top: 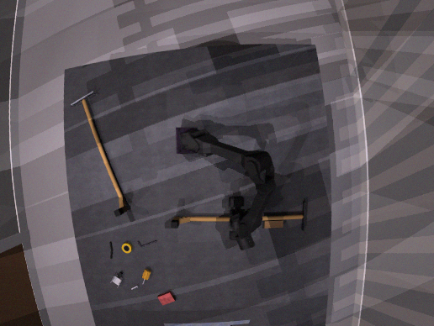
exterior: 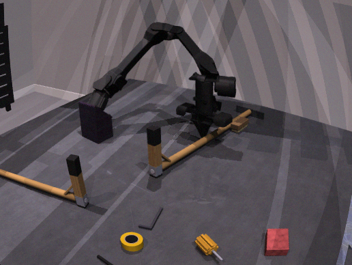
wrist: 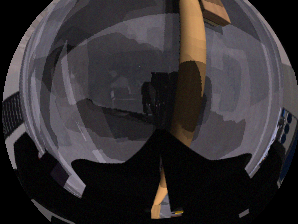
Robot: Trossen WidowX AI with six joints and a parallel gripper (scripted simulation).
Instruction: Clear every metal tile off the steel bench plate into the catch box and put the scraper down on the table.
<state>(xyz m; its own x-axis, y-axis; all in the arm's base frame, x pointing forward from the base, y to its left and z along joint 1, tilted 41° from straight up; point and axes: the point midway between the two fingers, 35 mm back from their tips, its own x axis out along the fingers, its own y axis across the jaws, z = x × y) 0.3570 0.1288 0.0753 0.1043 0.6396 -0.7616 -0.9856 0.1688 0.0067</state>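
Right now the long wooden-handled scraper is 5 cm above my gripper tip, 2 cm to the left of it and 2 cm ahead of it. The rest, counted from my gripper tip: yellow-handled tool (48 cm to the right, 25 cm ahead); yellow tape roll (54 cm to the right, 10 cm ahead); wooden block (17 cm to the left, 7 cm ahead).
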